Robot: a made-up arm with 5 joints.
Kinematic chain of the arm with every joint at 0, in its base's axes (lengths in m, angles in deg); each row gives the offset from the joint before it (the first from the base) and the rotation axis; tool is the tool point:
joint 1: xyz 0 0 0.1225 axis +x
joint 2: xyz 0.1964 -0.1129 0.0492 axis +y
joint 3: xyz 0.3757 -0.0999 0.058 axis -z
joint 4: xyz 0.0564 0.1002 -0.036 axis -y
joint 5: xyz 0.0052 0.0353 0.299 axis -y
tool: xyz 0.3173 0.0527 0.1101
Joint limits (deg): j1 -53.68..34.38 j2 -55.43..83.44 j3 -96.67..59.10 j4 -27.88..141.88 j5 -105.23..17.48
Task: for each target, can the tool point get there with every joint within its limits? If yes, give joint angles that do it. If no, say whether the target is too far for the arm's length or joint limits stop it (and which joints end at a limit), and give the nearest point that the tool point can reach.
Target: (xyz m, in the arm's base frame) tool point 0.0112 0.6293 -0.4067
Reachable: no: joint limits stop it (at a limit: joint 1, joint 2, joint 4) | nearest point 0.2725 0.4212 -0.3441 | short by 0.340 m
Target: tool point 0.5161 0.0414 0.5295
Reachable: yes | joints -12.65 6.32 -39.97 64.24 -39.36
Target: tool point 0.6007 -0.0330 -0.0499
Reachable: yes | joints -7.91 56.99 -15.13 75.16 -74.61
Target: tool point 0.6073 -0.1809 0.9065
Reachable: yes | joints 3.64 -31.98 17.41 10.98 -13.23
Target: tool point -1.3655 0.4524 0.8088
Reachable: no: too far | nearest point -0.1864 0.3140 0.5988 | short by 1.206 m
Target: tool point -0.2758 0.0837 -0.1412
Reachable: no: joint limits stop it (at a limit: joint 2, joint 4, joint 5) | nearest point 0.0103 0.0730 -0.1075 | short by 0.288 m
